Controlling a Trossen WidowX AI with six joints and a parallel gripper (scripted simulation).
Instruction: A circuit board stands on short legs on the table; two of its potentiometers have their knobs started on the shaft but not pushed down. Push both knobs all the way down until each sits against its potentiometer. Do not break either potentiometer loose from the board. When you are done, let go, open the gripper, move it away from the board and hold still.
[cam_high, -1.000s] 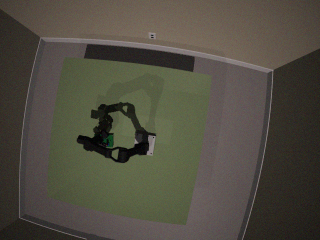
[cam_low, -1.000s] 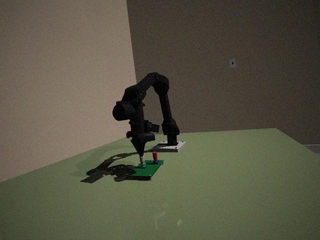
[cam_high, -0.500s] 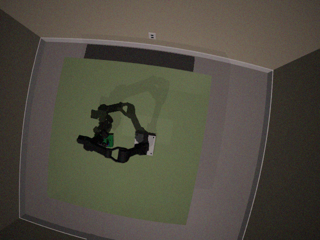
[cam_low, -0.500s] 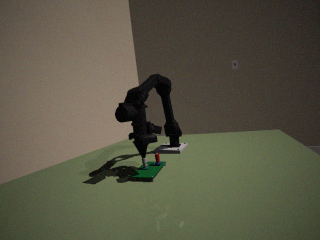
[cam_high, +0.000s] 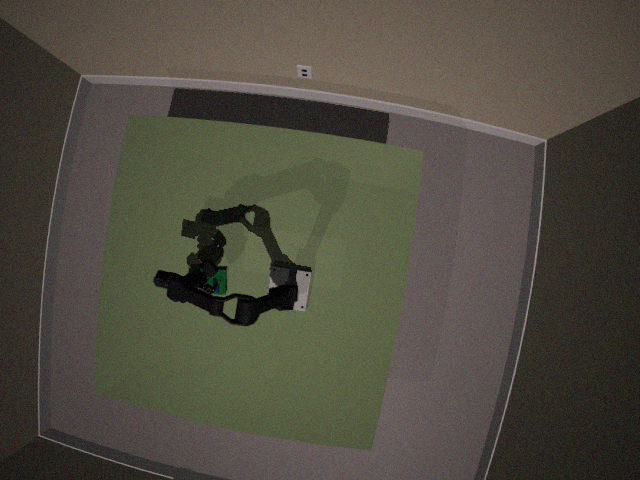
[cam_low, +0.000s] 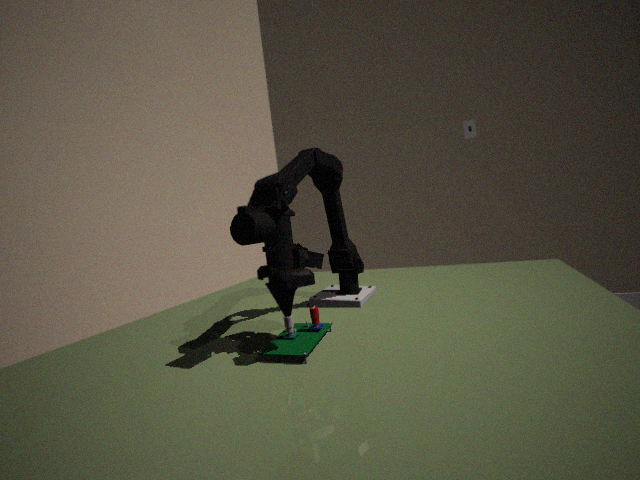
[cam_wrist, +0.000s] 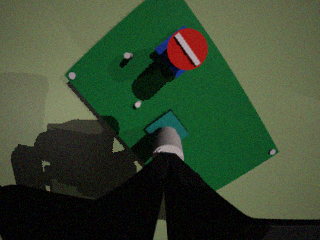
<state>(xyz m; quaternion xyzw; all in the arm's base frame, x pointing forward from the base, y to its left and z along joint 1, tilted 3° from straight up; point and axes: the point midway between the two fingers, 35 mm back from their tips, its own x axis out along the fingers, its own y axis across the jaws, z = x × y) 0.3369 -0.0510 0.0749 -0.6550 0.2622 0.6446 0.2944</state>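
The grey knob is 1 cm below my gripper tip. Round my gripper tip: red knob 4 cm behind, 4 cm to the left, 1 cm below.
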